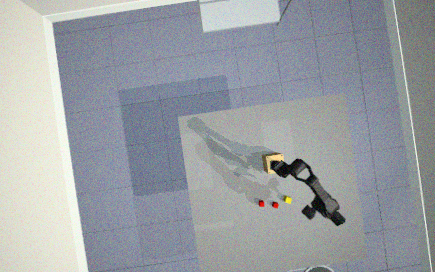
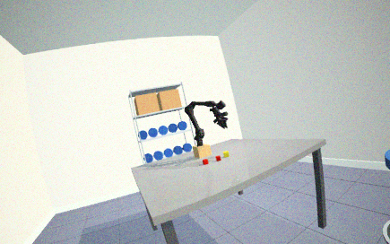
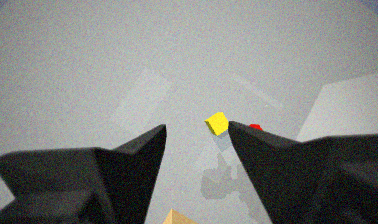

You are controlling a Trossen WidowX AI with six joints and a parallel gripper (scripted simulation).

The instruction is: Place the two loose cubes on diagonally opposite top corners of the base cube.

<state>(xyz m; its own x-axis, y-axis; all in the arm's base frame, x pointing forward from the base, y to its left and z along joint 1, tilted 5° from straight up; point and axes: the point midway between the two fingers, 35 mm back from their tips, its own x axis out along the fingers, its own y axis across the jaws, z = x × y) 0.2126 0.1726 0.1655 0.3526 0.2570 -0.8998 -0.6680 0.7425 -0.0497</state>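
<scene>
The red cube lies 9 cm ahead of my gripper tip, 16 cm to the right of it and 20 cm below it. From my gripper tip the other things lie so: yellow cube (5 cm ahead, 7 cm to the right, 20 cm below).
</scene>
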